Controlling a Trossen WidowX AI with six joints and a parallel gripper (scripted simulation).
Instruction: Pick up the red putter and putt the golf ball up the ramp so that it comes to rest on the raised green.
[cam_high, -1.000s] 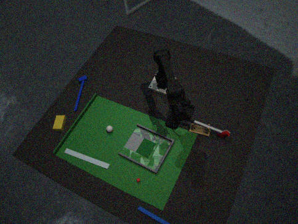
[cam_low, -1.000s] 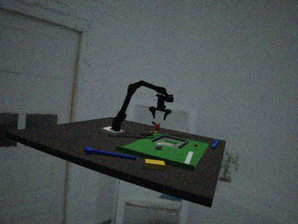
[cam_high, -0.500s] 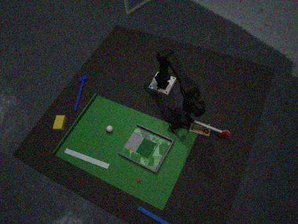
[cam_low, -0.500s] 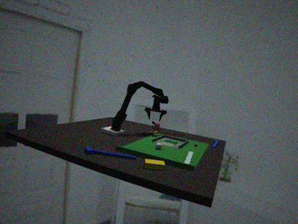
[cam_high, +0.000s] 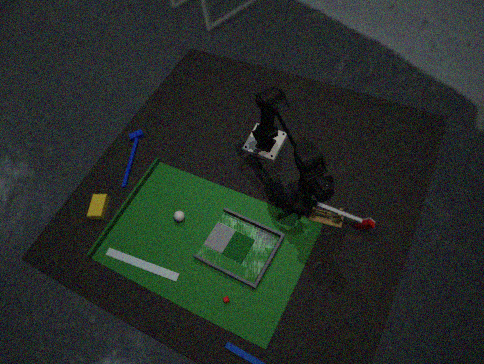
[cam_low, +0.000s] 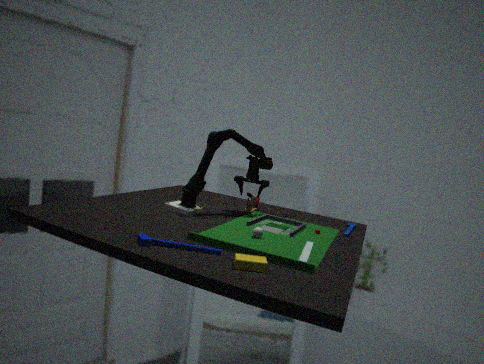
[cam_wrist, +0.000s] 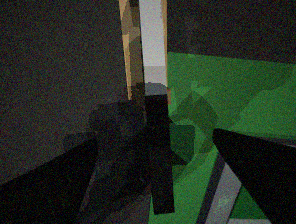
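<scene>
Now: the wooden stand 7 cm to the left of my gripper tip, 5 cm below it and 2 cm behind it. Round my gripper tip: small red marker: 42 cm ahead, 8 cm to the right, 8 cm below; red putter: 10 cm to the left, 2 cm below, 2 cm behind; green mat: 28 cm ahead, 27 cm to the right, 9 cm below.
</scene>
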